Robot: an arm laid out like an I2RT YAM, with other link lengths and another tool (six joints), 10 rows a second.
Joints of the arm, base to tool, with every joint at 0 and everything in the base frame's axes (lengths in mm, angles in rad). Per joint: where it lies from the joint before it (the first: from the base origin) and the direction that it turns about. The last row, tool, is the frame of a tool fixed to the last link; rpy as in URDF.
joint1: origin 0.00 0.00 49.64 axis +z
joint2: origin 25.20 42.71 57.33 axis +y
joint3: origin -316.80 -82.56 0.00 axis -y
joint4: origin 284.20 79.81 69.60 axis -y
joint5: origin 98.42 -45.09 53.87 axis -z
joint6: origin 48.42 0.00 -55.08 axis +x
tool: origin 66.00 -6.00 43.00 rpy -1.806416 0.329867 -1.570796
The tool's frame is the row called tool.
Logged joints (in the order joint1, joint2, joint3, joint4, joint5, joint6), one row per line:
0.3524, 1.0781, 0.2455, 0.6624, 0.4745, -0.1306
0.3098, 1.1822, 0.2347, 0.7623, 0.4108, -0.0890
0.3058, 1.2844, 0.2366, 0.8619, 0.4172, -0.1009
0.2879, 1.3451, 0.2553, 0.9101, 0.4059, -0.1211
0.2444, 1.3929, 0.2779, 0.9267, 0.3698, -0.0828
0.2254, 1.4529, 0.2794, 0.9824, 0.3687, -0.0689
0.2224, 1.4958, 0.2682, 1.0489, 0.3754, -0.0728
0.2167, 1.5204, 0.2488, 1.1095, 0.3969, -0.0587
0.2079, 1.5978, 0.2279, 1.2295, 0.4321, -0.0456
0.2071, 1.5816, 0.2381, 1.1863, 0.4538, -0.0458
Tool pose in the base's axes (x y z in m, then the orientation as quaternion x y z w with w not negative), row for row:
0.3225, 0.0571, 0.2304, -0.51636, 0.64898, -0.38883, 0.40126
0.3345, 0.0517, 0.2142, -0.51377, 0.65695, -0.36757, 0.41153
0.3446, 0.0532, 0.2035, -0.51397, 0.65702, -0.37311, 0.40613
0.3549, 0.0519, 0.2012, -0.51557, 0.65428, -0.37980, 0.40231
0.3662, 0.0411, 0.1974, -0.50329, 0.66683, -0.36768, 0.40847
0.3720, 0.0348, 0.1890, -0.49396, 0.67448, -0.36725, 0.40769
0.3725, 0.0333, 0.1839, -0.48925, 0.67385, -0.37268, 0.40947
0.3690, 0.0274, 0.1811, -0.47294, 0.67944, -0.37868, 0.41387
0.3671, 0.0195, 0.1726, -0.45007, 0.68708, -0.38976, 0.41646
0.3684, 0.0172, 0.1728, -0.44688, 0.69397, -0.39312, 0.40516
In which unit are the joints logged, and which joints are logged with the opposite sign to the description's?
The joints are logged in radians. Opposite sign: none.
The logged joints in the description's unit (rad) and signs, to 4 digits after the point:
0.3524, 1.0781, 0.2455, 0.6624, 0.4745, -0.1306
0.3098, 1.1822, 0.2347, 0.7623, 0.4108, -0.0890
0.3058, 1.2844, 0.2366, 0.8619, 0.4172, -0.1009
0.2879, 1.3451, 0.2553, 0.9101, 0.4059, -0.1211
0.2444, 1.3929, 0.2779, 0.9267, 0.3698, -0.0828
0.2254, 1.4529, 0.2794, 0.9824, 0.3687, -0.0689
0.2224, 1.4958, 0.2682, 1.0489, 0.3754, -0.0728
0.2167, 1.5204, 0.2488, 1.1095, 0.3969, -0.0587
0.2079, 1.5978, 0.2279, 1.2295, 0.4321, -0.0456
0.2071, 1.5816, 0.2381, 1.1863, 0.4538, -0.0458

